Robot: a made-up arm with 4 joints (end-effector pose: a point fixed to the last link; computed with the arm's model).
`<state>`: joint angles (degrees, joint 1 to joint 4).
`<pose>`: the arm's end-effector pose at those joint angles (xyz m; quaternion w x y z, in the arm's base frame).
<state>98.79 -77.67 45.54 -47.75</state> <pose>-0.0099 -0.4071 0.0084 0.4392 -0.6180 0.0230 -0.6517</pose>
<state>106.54 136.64 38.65 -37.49</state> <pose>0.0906 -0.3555 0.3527 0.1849 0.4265 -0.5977 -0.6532</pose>
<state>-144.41 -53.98 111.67 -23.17</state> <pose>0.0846 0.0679 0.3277 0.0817 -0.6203 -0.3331 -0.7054</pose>
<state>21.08 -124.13 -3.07 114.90</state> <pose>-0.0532 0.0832 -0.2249 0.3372 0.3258 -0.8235 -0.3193</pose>
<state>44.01 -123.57 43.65 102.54</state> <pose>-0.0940 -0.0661 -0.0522 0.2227 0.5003 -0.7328 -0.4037</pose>
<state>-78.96 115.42 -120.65 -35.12</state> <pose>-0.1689 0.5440 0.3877 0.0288 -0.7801 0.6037 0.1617</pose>
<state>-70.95 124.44 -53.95 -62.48</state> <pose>-0.0610 0.6882 0.1072 0.3846 0.4309 -0.8078 0.1175</pose>
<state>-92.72 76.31 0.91 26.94</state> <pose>-0.0694 0.3894 0.1500 0.3994 0.6773 -0.3302 0.5221</pose>
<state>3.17 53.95 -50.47 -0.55</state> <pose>-0.0386 0.0753 -0.4292 0.8120 0.1671 -0.3705 0.4189</pose>
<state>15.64 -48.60 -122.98 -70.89</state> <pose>0.2265 -0.3595 -0.2049 0.0689 -0.5615 -0.6185 -0.5454</pose>
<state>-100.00 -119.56 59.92 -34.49</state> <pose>0.1061 0.2726 0.3571 0.1333 0.5988 0.7876 -0.0578</pose>
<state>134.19 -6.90 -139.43 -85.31</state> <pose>0.3738 -0.2196 0.4637 0.1701 0.3066 0.8610 -0.3684</pose>
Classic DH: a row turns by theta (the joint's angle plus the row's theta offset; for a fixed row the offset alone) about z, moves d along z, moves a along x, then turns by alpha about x. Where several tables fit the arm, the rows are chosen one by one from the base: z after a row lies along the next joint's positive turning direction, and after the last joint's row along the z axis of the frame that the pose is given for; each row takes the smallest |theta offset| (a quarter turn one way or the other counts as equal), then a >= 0, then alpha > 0; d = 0 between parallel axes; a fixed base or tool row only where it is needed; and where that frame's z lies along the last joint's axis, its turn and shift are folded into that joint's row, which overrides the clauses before.
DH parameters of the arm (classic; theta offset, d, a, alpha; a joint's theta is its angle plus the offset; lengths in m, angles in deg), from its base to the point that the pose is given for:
base (fixed): -90 0.164 0 90
joint 1: 0 -0.006 -0.052 -90
joint 2: 90 -0.398 0.095 -90
joint 3: 90 -0.08 0.06 90
joint 4: 90 -0.195 0.149 -90
tool (fixed): -90 -0.001 0 0

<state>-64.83 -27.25 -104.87 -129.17</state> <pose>0.2051 0.3850 -0.2901 0.4021 -0.4735 0.2364 -0.7471</pose>
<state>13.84 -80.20 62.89 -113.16</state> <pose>-0.1602 0.1139 -0.1875 0.5919 -0.4341 0.6772 -0.0516</pose>
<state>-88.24 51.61 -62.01 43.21</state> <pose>-0.0374 0.5519 0.1914 0.1128 0.7956 -0.5713 0.1671</pose>
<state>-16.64 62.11 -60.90 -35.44</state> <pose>0.0302 0.3604 -0.3962 0.7713 0.1373 -0.5853 0.2090</pose>
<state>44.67 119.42 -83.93 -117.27</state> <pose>0.0056 -0.1770 -0.5219 0.6291 -0.2798 -0.6519 0.3178</pose>
